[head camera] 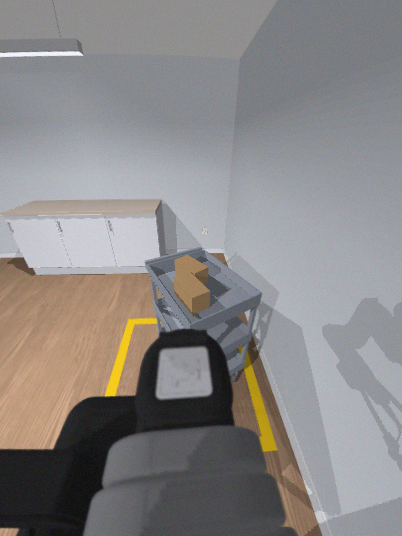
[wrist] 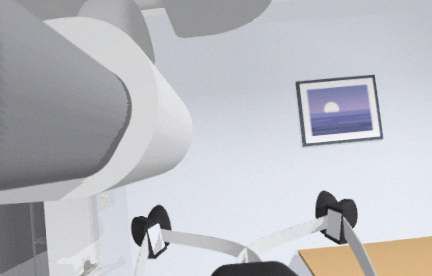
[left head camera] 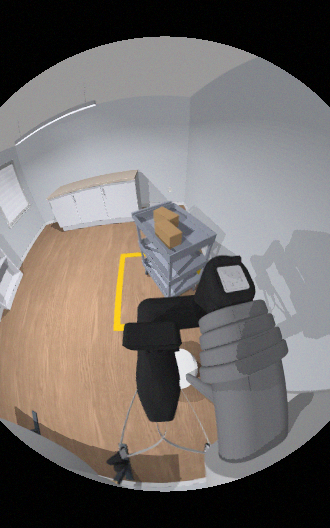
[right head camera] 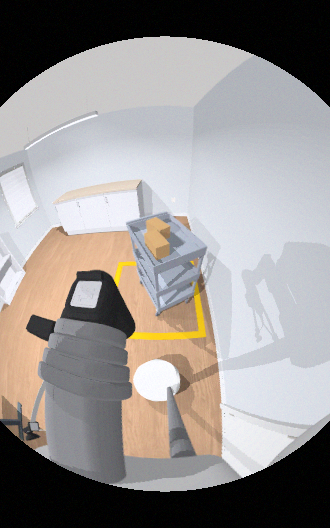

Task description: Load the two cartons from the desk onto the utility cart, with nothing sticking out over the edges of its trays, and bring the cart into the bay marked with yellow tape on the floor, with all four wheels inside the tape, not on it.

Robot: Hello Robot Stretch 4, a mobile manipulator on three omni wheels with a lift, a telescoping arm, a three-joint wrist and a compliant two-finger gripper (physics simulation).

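Frame: origin at the robot's base, x right, y down, z ahead, level; millimetres.
Seen in the pictures: gripper, between the fingertips: [wrist: 241, 215]; robot's base, origin of its link: [right head camera: 157, 379].
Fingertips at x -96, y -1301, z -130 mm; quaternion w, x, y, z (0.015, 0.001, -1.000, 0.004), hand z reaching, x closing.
Note:
Pixels of each thing's middle, then the offset from my fingertips to it. "*": a spot on its surface instead. Level surfaces: height alone.
- grey utility cart, a spot on its surface: [head camera: 227, 314] [right head camera: 180, 260] [left head camera: 193, 247] * dx +306, dy +509, dz +936 mm
- nearer carton, middle of its body: [head camera: 191, 292] [right head camera: 155, 243] [left head camera: 167, 232] dx +126, dy +476, dz +1087 mm
- farther carton, middle of its body: [head camera: 191, 271] [right head camera: 157, 228] [left head camera: 165, 217] dx +135, dy +476, dz +1305 mm
- wooden top, height of its surface: dy +608 mm
The grey utility cart [head camera: 227, 314] [left head camera: 192, 246] [right head camera: 181, 260] stands at an angle within the yellow tape [head camera: 120, 357] [left head camera: 119, 295] [right head camera: 170, 335]. In the right head view three wheels show inside the tape, one close to the right strip; the far right wheel is hidden. The nearer carton [head camera: 192, 294] [left head camera: 167, 234] [right head camera: 157, 244] and the farther carton [head camera: 192, 266] [left head camera: 166, 215] [right head camera: 158, 226] lie in the top tray, close together towards its left side, within the rims. My gripper [wrist: 241, 215] [left head camera: 165, 448] is open and empty, away from the cart.
A wall [head camera: 320, 240] runs close along the cart's right side. A low white cabinet [head camera: 85, 240] [left head camera: 100, 202] [right head camera: 102, 212] stands at the back left. A white round object [right head camera: 150, 381] is in front of the bay's near strip. A wooden top [wrist: 375, 255] shows beyond my gripper.

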